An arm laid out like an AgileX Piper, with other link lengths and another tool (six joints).
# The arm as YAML. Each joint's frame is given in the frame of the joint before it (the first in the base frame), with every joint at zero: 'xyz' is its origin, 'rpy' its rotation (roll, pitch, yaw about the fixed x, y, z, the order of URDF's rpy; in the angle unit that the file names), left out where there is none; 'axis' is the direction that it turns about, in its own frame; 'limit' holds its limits. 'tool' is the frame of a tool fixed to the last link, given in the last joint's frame.
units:
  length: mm
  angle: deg
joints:
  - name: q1
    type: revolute
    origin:
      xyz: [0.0, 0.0, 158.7]
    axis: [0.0, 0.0, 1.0]
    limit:
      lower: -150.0
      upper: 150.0
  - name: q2
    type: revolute
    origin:
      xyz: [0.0, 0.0, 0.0]
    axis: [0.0, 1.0, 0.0]
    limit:
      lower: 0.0
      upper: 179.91
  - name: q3
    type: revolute
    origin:
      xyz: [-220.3, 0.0, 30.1]
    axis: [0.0, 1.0, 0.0]
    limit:
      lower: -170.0
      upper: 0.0
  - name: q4
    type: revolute
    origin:
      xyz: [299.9, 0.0, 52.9]
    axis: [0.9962, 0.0, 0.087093]
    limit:
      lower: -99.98
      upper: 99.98
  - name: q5
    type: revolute
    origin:
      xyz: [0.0, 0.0, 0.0]
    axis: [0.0, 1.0, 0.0]
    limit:
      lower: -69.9
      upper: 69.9
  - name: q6
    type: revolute
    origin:
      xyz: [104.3, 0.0, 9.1]
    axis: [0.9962, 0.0, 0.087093]
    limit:
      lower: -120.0
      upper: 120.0
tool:
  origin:
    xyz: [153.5, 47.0, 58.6]
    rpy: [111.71, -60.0, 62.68]
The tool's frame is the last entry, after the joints.
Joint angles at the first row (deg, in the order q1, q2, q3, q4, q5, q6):
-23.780 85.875 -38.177 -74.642 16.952 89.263
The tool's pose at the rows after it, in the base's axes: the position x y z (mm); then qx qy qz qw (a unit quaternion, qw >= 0):
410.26, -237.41, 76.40, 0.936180, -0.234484, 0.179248, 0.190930
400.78, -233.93, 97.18, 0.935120, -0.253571, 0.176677, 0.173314
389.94, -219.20, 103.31, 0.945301, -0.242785, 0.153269, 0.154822
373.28, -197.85, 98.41, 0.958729, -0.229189, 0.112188, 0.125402
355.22, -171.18, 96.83, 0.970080, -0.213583, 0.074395, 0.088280
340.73, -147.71, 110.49, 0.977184, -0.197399, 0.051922, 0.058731
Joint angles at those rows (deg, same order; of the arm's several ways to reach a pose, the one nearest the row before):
-23.779 79.424 -38.176 -59.997 19.724 81.061
-23.781 73.759 -38.178 -45.182 23.533 68.335
-23.780 69.044 -38.177 -31.382 28.657 53.712
-23.781 65.015 -38.178 -19.949 36.237 41.923
-23.782 60.629 -38.177 -11.266 44.780 33.616
-23.780 56.140 -39.614 -5.785 53.574 28.410

